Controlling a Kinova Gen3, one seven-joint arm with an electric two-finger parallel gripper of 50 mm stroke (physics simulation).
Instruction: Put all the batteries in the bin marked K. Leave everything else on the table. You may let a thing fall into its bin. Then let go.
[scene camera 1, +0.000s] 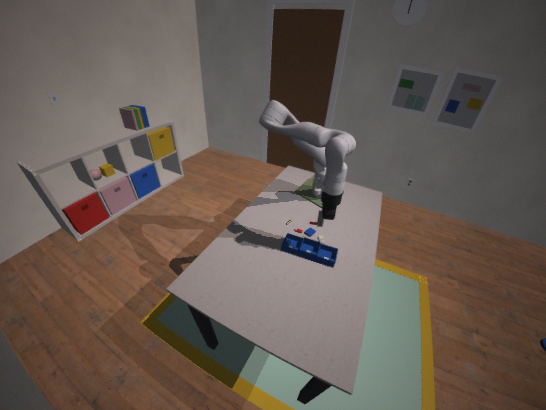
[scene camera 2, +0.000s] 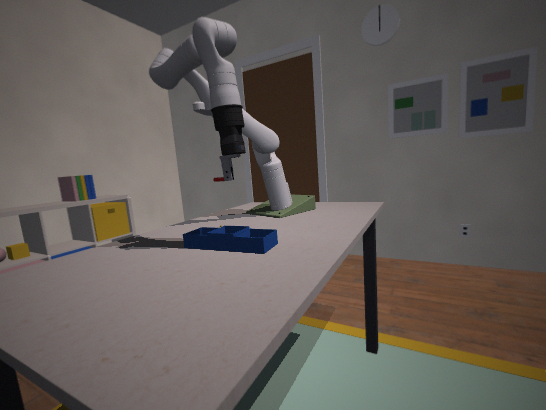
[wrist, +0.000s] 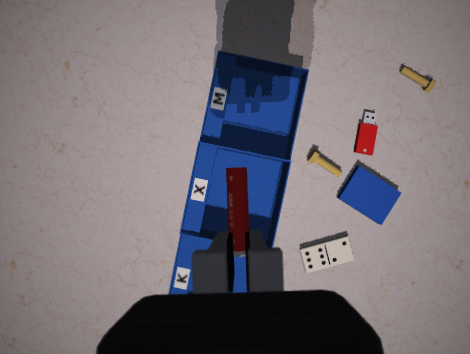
In view: the gripper (scene camera 2: 229, 180), a blue three-part tray (scene camera 2: 226, 238), a red AAA battery (wrist: 237, 191), a blue block (wrist: 363, 191), a red USB stick (wrist: 366, 133) and a white domino (wrist: 336, 251).
The blue three-part tray also shows in scene camera 1 (scene camera 1: 306, 248) and in the wrist view (wrist: 253, 109). The gripper shows as well in the wrist view (wrist: 239, 251). Scene camera 2 does not show the red USB stick, which is hidden by the blue three-part tray. Scene camera 2 misses the white domino, which is hidden by the blue three-part tray.
